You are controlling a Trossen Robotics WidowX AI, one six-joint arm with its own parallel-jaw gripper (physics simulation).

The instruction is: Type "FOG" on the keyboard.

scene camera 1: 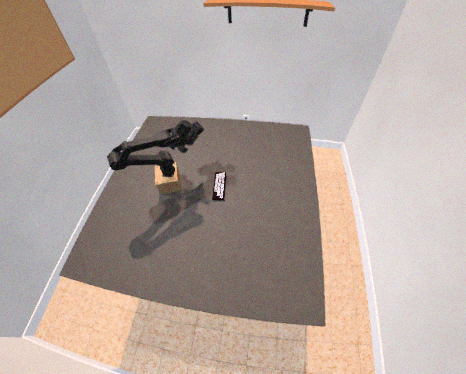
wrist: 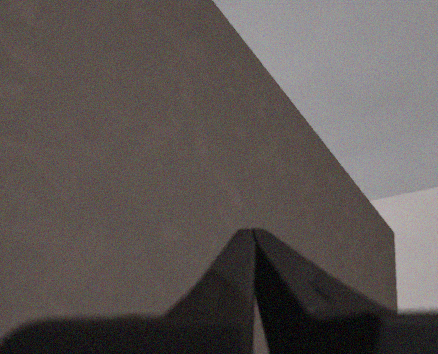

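Seen in the pictures: gripper, between the fingertips: (scene camera 1: 197, 136) (wrist: 250, 241); arm's base, origin of its link: (scene camera 1: 168, 171).
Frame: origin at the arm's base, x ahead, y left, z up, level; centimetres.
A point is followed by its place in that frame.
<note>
The small dark keyboard (scene camera 1: 219, 186) @(x 28.4, y -4.3, z -8.7 cm) with white keys lies on the dark grey table, right of the arm's base in the scene view. It does not show in the wrist view. My gripper (scene camera 1: 198, 131) @(x 16.6, y 17.2, z 10.5 cm) (wrist: 250, 241) @(x 16.6, y 17.2, z 10.5 cm) is at the end of the raised black arm, above the table and up and left of the keyboard in the scene view, apart from it. In the wrist view its two dark fingertips meet, with nothing between them, so it is shut. The keys are too small to read.
The arm's base stands on a wooden block (scene camera 1: 168, 185) @(x 0.3, y -6.9, z -3.6 cm). The dark grey table (scene camera 1: 250, 265) @(x 44.4, y -48.5, z -10.3 cm) (wrist: 125, 125) @(x 19.3, y 33.6, z -10.3 cm) has its edge and a corner at the right of the wrist view. An orange shelf (scene camera 1: 270, 4) is on the back wall, and a brown panel (scene camera 1: 30, 45) is at upper left.
</note>
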